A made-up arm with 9 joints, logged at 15 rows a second.
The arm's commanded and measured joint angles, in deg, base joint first. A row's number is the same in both.
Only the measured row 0 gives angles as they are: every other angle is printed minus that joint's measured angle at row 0.
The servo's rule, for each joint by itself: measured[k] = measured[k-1] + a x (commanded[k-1-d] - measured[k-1]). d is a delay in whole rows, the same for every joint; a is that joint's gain. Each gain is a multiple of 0.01, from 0.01 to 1. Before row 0 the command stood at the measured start. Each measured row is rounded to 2 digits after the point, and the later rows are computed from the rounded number. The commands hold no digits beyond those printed.
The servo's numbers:
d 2
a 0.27 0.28 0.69 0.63 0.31 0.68 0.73 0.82 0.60
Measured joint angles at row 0:
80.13, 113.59, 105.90, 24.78, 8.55, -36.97, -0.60, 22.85, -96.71
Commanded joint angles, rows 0 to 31:
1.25, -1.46, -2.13, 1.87, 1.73, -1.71, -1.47, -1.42, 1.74
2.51, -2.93, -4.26, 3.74, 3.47, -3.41, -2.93, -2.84, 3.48
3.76, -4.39, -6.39, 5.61, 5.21, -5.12, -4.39, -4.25, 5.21
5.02, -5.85, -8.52, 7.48, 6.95, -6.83, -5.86, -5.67, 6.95
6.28, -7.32, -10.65, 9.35, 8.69, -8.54, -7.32, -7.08, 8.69
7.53, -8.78, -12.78, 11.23, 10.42, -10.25, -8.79, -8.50, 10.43
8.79, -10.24, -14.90, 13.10, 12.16, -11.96, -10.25, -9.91, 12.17
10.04, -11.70, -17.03, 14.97, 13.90, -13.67, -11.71, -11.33, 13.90
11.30, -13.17, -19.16, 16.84, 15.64, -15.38, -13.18, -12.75, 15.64
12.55, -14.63, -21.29, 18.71, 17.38, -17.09, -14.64, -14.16, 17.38
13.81, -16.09, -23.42, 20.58, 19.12, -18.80, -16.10, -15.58, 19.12
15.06, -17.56, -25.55, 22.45, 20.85, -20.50, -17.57, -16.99, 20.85
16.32, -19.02, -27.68, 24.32, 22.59, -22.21, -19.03, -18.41, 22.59
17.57, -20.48, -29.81, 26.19, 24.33, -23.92, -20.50, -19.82, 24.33
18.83, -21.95, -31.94, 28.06, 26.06, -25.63, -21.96, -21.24, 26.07
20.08, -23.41, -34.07, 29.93, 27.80, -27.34, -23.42, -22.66, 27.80
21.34, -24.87, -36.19, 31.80, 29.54, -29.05, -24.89, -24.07, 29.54
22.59, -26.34, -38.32, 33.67, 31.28, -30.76, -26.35, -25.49, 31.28
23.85, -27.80, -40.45, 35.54, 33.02, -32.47, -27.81, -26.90, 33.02
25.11, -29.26, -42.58, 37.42, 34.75, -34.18, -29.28, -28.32, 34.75
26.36, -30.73, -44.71, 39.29, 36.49, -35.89, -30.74, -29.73, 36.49
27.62, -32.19, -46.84, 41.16, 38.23, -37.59, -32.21, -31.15, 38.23
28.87, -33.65, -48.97, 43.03, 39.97, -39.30, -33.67, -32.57, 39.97
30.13, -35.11, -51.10, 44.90, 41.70, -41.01, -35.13, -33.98, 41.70
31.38, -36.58, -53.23, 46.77, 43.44, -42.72, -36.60, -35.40, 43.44
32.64, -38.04, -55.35, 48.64, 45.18, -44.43, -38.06, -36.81, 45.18
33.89, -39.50, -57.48, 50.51, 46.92, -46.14, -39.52, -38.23, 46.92
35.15, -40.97, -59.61, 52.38, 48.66, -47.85, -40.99, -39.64, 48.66
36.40, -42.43, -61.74, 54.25, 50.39, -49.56, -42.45, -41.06, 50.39
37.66, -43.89, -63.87, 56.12, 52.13, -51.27, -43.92, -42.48, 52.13
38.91, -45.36, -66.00, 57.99, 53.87, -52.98, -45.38, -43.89, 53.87
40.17, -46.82, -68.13, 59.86, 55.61, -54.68, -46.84, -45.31, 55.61
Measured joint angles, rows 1 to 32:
0.00, 0.00, 0.00, 0.00, 0.00, 0.00, 0.00, 0.00, 0.00
0.00, 0.00, 0.00, 0.00, 0.00, 0.00, 0.00, 0.00, 0.00
0.34, -0.41, -1.47, 1.18, 0.54, -1.16, -1.07, -1.16, 1.04
0.93, -1.12, -3.40, 2.79, 1.45, -2.69, -2.43, -2.54, 2.50
1.69, -2.04, -5.46, 4.57, 2.62, -4.34, -3.86, -3.94, 4.13
2.59, -3.11, -7.57, 6.40, 3.96, -6.03, -5.32, -5.36, 5.82
3.59, -4.29, -9.70, 8.26, 5.43, -7.74, -6.78, -6.77, 7.54
4.65, -5.55, -11.83, 10.13, 6.98, -9.45, -8.25, -8.19, 9.27
5.77, -6.86, -13.95, 12.00, 8.59, -11.16, -9.71, -9.60, 11.01
6.92, -8.22, -16.08, 13.87, 10.24, -12.87, -11.17, -11.02, 12.74
8.10, -9.61, -18.21, 15.74, 11.91, -14.58, -12.64, -12.44, 14.48
9.30, -11.02, -20.34, 17.61, 13.61, -16.29, -14.10, -13.85, 16.22
10.52, -12.44, -22.47, 19.48, 15.32, -18.00, -15.56, -15.27, 17.96
11.75, -13.87, -24.60, 21.35, 17.03, -19.70, -17.03, -16.68, 19.69
12.98, -15.31, -26.73, 23.22, 18.75, -21.41, -18.49, -18.10, 21.43
14.22, -16.76, -28.86, 25.09, 20.48, -23.12, -19.96, -19.51, 23.17
15.46, -18.21, -30.99, 26.96, 22.21, -24.83, -21.42, -20.93, 24.91
16.71, -19.67, -33.12, 28.83, 23.94, -26.54, -22.88, -22.35, 26.64
17.96, -21.13, -35.24, 30.70, 25.68, -28.25, -24.35, -23.76, 28.38
19.21, -22.59, -37.37, 32.57, 27.42, -29.96, -25.81, -25.18, 30.12
20.46, -24.05, -39.50, 34.44, 29.16, -31.67, -27.27, -26.59, 31.86
21.72, -25.51, -41.63, 36.32, 30.89, -33.38, -28.74, -28.01, 33.59
22.97, -26.97, -43.76, 38.19, 32.63, -35.09, -30.20, -29.42, 35.33
24.23, -28.43, -45.89, 40.06, 34.37, -36.79, -31.67, -30.84, 37.07
25.48, -29.89, -48.02, 41.93, 36.11, -38.50, -33.13, -32.26, 38.81
26.74, -31.35, -50.15, 43.80, 37.84, -40.21, -34.59, -33.67, 40.54
27.99, -32.81, -52.28, 45.67, 39.58, -41.92, -36.06, -35.09, 42.28
29.25, -34.27, -54.40, 47.54, 41.32, -43.63, -37.52, -36.50, 44.02
30.50, -35.73, -56.53, 49.41, 43.06, -45.34, -38.98, -37.92, 45.76
31.76, -37.20, -58.66, 51.28, 44.80, -47.05, -40.45, -39.33, 47.50
33.01, -38.66, -60.79, 53.15, 46.53, -48.76, -41.91, -40.75, 49.23
34.27, -40.12, -62.92, 55.02, 48.27, -50.47, -43.38, -42.17, 50.97

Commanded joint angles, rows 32 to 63:
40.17, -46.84, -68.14, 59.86, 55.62, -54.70, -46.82, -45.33, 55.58
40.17, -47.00, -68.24, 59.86, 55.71, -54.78, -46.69, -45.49, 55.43
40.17, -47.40, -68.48, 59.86, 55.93, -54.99, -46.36, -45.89, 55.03
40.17, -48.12, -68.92, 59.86, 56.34, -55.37, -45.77, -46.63, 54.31
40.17, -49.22, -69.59, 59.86, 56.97, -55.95, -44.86, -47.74, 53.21
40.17, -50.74, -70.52, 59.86, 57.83, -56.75, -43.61, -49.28, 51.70
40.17, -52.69, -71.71, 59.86, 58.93, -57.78, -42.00, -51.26, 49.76
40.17, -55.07, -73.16, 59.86, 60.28, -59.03, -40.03, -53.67, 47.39
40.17, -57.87, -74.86, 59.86, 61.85, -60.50, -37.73, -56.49, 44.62
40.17, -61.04, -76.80, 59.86, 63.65, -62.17, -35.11, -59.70, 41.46
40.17, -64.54, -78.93, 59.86, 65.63, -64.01, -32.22, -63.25, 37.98
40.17, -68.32, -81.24, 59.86, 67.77, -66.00, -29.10, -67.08, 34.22
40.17, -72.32, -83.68, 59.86, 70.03, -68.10, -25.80, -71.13, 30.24
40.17, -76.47, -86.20, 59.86, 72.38, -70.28, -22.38, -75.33, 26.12
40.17, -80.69, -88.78, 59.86, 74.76, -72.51, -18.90, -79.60, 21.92
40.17, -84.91, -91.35, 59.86, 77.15, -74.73, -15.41, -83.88, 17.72
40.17, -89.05, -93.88, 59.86, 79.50, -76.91, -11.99, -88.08, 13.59
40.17, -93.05, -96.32, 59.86, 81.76, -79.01, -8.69, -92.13, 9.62
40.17, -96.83, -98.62, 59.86, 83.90, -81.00, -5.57, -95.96, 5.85
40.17, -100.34, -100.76, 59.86, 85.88, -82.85, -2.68, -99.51, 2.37
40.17, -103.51, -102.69, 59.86, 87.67, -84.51, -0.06, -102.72, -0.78
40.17, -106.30, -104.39, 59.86, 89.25, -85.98, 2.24, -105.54, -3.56
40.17, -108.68, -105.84, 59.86, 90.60, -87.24, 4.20, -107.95, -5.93
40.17, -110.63, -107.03, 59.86, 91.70, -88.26, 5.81, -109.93, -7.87
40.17, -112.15, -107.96, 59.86, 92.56, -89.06, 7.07, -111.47, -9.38
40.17, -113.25, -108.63, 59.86, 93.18, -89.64, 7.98, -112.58, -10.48
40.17, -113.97, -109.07, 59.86, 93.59, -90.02, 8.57, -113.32, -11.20
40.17, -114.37, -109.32, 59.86, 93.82, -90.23, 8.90, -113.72, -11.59
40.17, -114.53, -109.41, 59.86, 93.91, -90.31, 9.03, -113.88, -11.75
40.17, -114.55, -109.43, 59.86, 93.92, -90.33, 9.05, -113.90, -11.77
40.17, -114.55, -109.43, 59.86, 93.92, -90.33, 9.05, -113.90, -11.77
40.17, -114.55, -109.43, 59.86, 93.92, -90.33, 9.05, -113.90, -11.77
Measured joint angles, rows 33 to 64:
35.52, -41.59, -65.05, 56.89, 50.01, -52.18, -44.84, -43.58, 52.71
36.78, -43.05, -67.18, 58.76, 51.75, -53.88, -46.30, -45.00, 54.45
37.70, -44.11, -67.84, 59.45, 52.95, -54.44, -46.68, -45.27, 55.13
38.37, -44.92, -68.12, 59.71, 53.81, -54.67, -46.69, -45.45, 55.31
38.86, -45.61, -68.37, 59.80, 54.47, -54.89, -46.45, -45.81, 55.14
39.21, -46.31, -68.75, 59.84, 55.05, -55.22, -45.95, -46.48, 54.64
39.47, -47.12, -69.33, 59.85, 55.65, -55.72, -45.15, -47.51, 53.78
39.66, -48.13, -70.15, 59.86, 56.33, -56.42, -44.03, -48.96, 52.53
39.80, -49.41, -71.23, 59.86, 57.14, -57.34, -42.55, -50.85, 50.87
39.90, -50.99, -72.56, 59.86, 58.11, -58.49, -40.71, -53.16, 48.78
39.97, -52.92, -74.15, 59.86, 59.27, -59.86, -38.53, -55.89, 46.28
40.02, -55.19, -75.98, 59.86, 60.63, -61.43, -36.03, -59.01, 43.39
40.06, -57.81, -78.02, 59.86, 62.18, -63.18, -33.25, -62.49, 40.14
40.09, -60.75, -80.24, 59.86, 63.91, -65.10, -30.22, -66.25, 36.59
40.11, -63.99, -82.61, 59.86, 65.81, -67.14, -26.99, -70.25, 32.78
40.13, -67.48, -85.09, 59.86, 67.85, -69.28, -23.62, -74.42, 28.78
40.14, -71.18, -87.64, 59.86, 69.99, -71.48, -20.17, -78.67, 24.66
40.15, -75.02, -90.20, 59.86, 72.21, -73.69, -16.70, -82.94, 20.50
40.16, -78.95, -92.74, 59.86, 74.47, -75.88, -13.26, -87.15, 16.35
40.16, -82.90, -95.21, 59.86, 76.73, -78.01, -9.92, -91.23, 12.31
40.16, -86.80, -97.56, 59.86, 78.95, -80.04, -6.74, -95.11, 8.43
40.16, -90.59, -99.77, 59.86, 81.10, -81.95, -3.78, -98.72, 4.79
40.16, -94.21, -101.78, 59.86, 83.14, -83.69, -1.06, -102.00, 1.45
40.16, -97.60, -103.58, 59.86, 85.03, -85.25, 1.35, -104.90, -1.56
40.16, -100.70, -105.14, 59.86, 86.76, -86.60, 3.43, -107.40, -4.18
40.16, -103.48, -106.44, 59.86, 88.29, -87.73, 5.17, -109.47, -6.39
40.16, -105.91, -107.49, 59.86, 89.61, -88.63, 6.56, -111.11, -8.18
40.16, -107.97, -108.28, 59.86, 90.72, -89.32, 7.60, -112.32, -9.56
40.16, -109.65, -108.83, 59.86, 91.61, -89.80, 8.31, -113.14, -10.54
40.16, -110.97, -109.17, 59.86, 92.30, -90.09, 8.74, -113.62, -11.17
40.16, -111.97, -109.34, 59.86, 92.80, -90.24, 8.95, -113.83, -11.52
40.16, -112.69, -109.40, 59.86, 93.15, -90.30, 9.02, -113.89, -11.67

